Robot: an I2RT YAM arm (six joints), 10 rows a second.
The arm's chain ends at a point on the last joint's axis. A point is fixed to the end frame.
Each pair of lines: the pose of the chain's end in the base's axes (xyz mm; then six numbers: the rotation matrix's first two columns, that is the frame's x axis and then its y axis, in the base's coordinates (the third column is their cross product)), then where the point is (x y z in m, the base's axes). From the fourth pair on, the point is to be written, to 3 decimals.
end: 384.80, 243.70, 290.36, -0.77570, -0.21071, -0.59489, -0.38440, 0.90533, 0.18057
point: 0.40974 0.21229 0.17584
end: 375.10, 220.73, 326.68, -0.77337, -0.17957, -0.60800, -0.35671, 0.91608, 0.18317
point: 0.40068 0.18949 0.21225
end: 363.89, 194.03, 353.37, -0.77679, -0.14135, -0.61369, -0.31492, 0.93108, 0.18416
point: 0.38875 0.16202 0.23900
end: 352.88, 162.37, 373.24, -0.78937, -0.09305, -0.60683, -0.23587, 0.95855, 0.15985
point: 0.374 0.125 0.260
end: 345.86, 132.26, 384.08, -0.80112, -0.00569, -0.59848, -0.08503, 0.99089, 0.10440
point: 0.360 0.086 0.273
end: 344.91, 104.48, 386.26, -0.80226, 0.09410, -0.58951, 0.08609, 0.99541, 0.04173
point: 0.349 0.050 0.278
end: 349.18, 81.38, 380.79, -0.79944, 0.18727, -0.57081, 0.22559, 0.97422, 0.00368
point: 0.342 0.023 0.275
